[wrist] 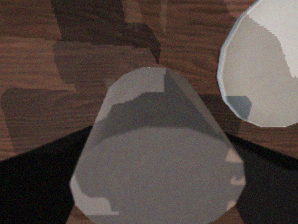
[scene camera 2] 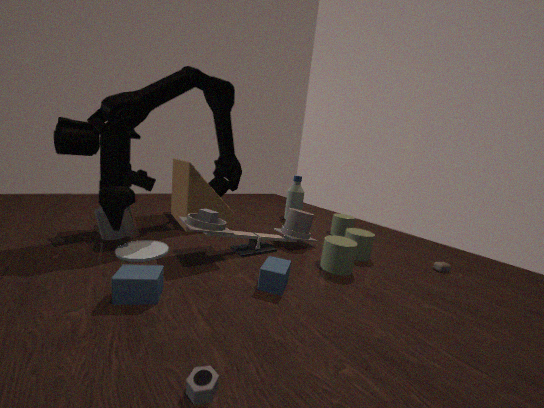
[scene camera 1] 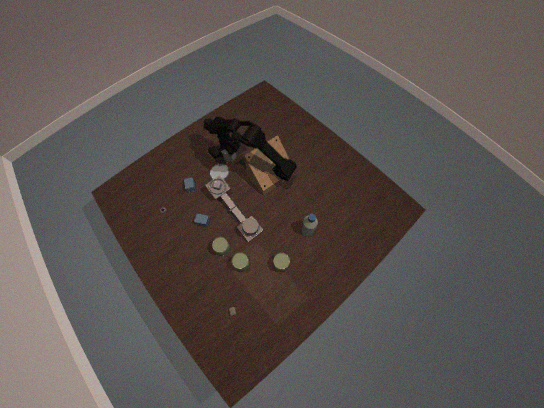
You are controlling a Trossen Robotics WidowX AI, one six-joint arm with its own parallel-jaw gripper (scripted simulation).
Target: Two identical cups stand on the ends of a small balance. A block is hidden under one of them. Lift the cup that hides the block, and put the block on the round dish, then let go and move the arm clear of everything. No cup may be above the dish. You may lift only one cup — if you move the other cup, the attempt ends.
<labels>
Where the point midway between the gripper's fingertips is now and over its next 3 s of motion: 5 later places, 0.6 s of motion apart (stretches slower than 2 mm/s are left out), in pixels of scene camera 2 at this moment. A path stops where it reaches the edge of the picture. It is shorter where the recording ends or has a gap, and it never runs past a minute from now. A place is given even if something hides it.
My gripper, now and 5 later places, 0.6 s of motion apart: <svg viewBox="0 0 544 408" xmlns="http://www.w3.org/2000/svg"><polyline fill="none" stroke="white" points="115,225 118,213 120,201 139,197 164,195 192,195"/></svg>
</labels>
